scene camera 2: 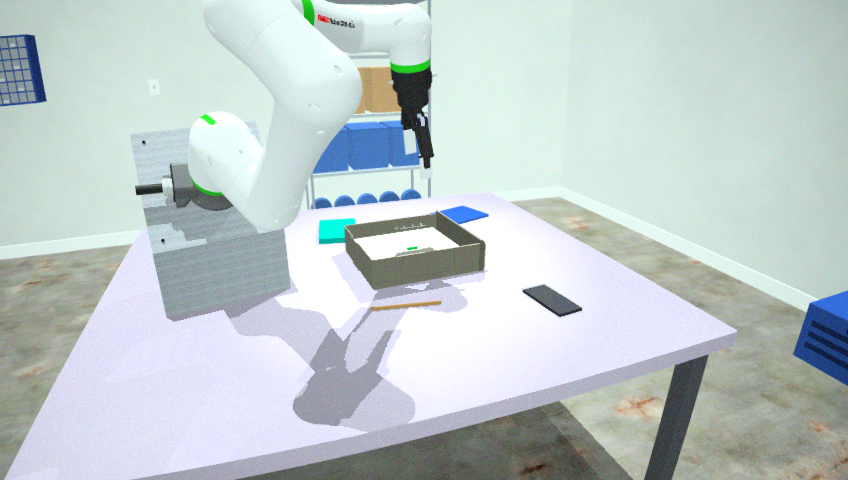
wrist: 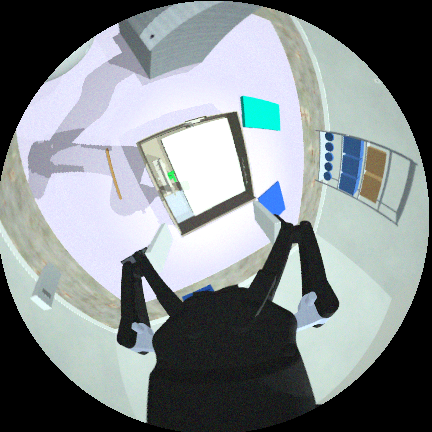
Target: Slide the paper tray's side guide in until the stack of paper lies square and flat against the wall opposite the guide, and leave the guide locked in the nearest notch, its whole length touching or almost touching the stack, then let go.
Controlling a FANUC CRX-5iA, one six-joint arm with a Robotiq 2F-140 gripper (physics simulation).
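Frame: origin at the arm's base, x ahead, y left, z up, level; millimetres.
Seen in the pictures: gripper, between the fingertips: (scene camera 2: 418, 164) (wrist: 210, 220).
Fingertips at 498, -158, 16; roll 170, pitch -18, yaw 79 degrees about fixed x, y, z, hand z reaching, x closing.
Observation:
Pixels of each thing's top centre, then the offset from my fingertips to it, as dx, dy, dz. "*": a spot on its surface instead.
- paper tray, centre of its top: (wrist: 208, 174) (scene camera 2: 410, 229) +18, +82, -210
- white paper stack, centre of its top: (scene camera 2: 405, 244) (wrist: 209, 166) +15, +110, -264
- grey side guide, a spot on its surface: (wrist: 160, 172) * -45, -34, -284
- green tab, centre of its top: (scene camera 2: 412, 247) (wrist: 173, 176) -26, -8, -225
- teal block, centre of its top: (scene camera 2: 337, 228) (wrist: 263, 113) -85, +423, -288
- blue flat item, centre of its top: (scene camera 2: 455, 214) (wrist: 273, 204) +365, +365, -298
- pencil-like stick, centre of its top: (scene camera 2: 406, 304) (wrist: 112, 174) -132, -169, -299
- black slab, centre of its top: (scene camera 2: 551, 298) (wrist: 137, 260) +193, -331, -298
The paper tray (scene camera 2: 428, 268) (wrist: 241, 145), grey-brown and open-topped, stands on the table. A white paper stack (scene camera 2: 383, 242) (wrist: 207, 167) lies inside, nearer the wall at the right in the wrist view. The grey side guide (wrist: 160, 172) stands on the opposite side, between stack and tray wall, with a green tab (scene camera 2: 412, 248) (wrist: 172, 176) close to the stack's edge. Whether the guide touches the stack or sits in a notch, I cannot tell; nor whether the stack is quite square. My gripper (scene camera 2: 417, 159) (wrist: 210, 220) is wide open and empty, high above the table and apart from the tray.
A teal block (scene camera 2: 336, 230) (wrist: 260, 113) and a blue flat item (scene camera 2: 467, 214) (wrist: 273, 199) lie near the tray. A pencil-like stick (scene camera 2: 406, 305) (wrist: 114, 174) lies before it, with a black slab (scene camera 2: 552, 299) farther right. The grey robot pedestal (scene camera 2: 223, 276) (wrist: 175, 47) stands left.

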